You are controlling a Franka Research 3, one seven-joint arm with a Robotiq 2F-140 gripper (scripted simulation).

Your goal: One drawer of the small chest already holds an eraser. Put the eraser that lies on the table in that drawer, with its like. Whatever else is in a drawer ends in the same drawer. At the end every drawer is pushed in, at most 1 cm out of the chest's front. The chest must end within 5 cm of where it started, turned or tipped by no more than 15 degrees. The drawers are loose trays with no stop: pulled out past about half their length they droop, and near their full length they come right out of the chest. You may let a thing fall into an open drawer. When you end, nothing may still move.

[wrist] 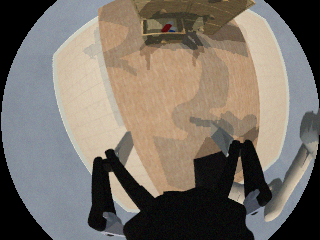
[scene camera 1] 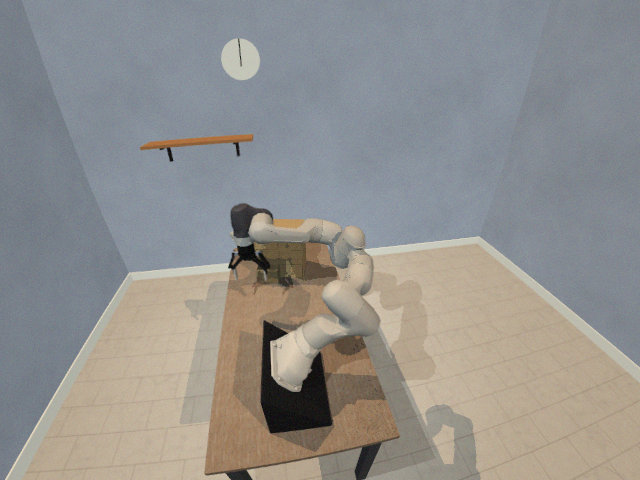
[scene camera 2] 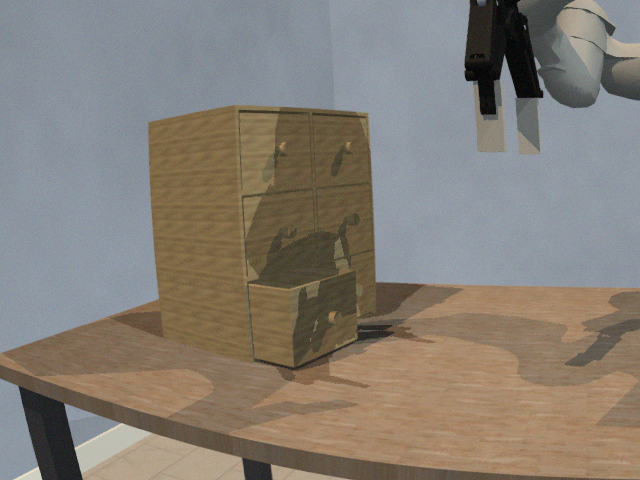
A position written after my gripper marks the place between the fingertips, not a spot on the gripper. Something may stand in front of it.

Observation:
I see my gripper (scene camera 2: 513, 153), a drawer (scene camera 2: 339, 230), a drawer (scene camera 2: 335, 160) and a drawer (scene camera 2: 265, 162).
My gripper is seen too in the wrist view (wrist: 172, 134).

